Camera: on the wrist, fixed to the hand. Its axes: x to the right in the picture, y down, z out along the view.
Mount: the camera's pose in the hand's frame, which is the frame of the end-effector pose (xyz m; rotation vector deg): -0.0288 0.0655 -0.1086 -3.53 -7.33 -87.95
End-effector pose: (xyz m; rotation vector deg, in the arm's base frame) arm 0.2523 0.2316 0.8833 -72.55 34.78 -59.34
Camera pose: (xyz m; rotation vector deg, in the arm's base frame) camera 0.1663 0.2036 0.7898 -103.58 -36.13 -120.88
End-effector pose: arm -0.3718 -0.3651 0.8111 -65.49 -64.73 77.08
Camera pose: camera -0.2700 -0.3929 0.7351 0.42 -90.12 8.52
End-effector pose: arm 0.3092 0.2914 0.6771 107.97 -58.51 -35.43
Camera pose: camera 0.3475 0.3479 0.7878 132.88 35.24 -89.22
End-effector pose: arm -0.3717 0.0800 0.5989 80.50 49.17 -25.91
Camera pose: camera -0.3692 0.1889 0.6700 22.36 98.33 -91.70
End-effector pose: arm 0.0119 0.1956 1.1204 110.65 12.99 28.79
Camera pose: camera -0.0668 0.2483 1.2095 69.32 80.27 -35.82
